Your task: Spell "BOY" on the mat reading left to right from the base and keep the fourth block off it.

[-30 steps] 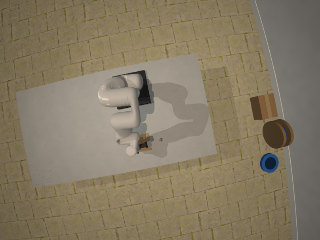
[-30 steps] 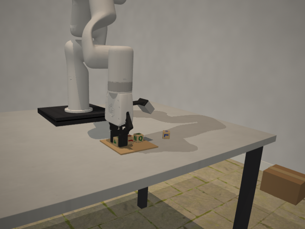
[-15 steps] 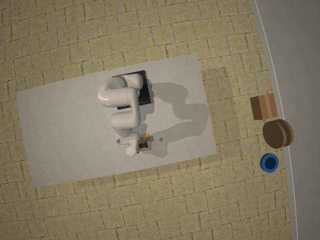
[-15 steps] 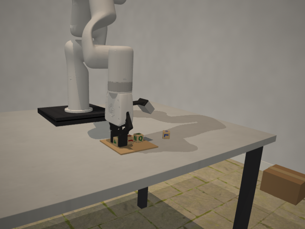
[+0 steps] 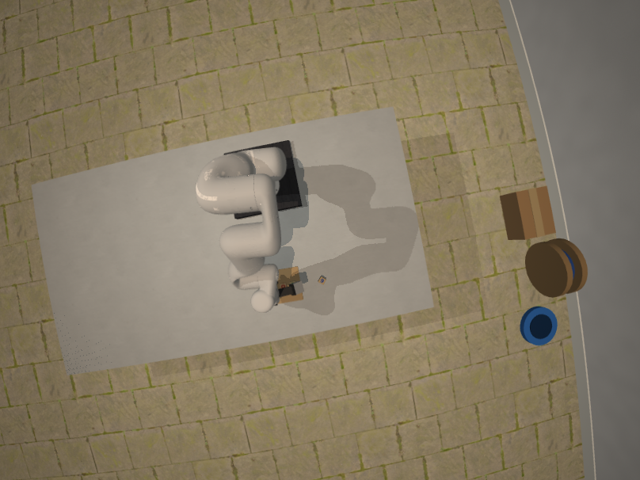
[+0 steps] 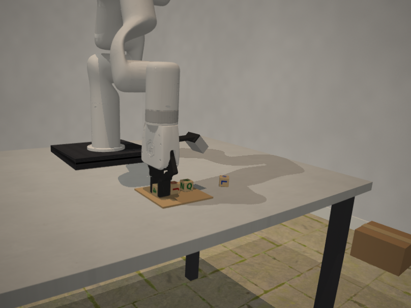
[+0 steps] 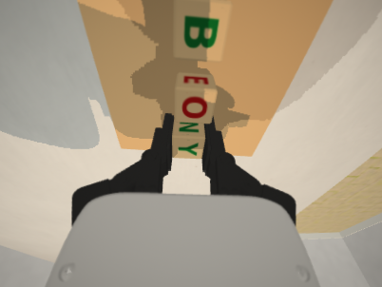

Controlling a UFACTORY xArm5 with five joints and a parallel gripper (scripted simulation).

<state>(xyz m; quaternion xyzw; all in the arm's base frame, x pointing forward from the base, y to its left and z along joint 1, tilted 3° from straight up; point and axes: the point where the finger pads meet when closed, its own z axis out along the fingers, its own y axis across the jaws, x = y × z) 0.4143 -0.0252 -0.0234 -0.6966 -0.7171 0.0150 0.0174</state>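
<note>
My hand is 40 mm to the right of the tan mat and 20 mm above it.
</note>
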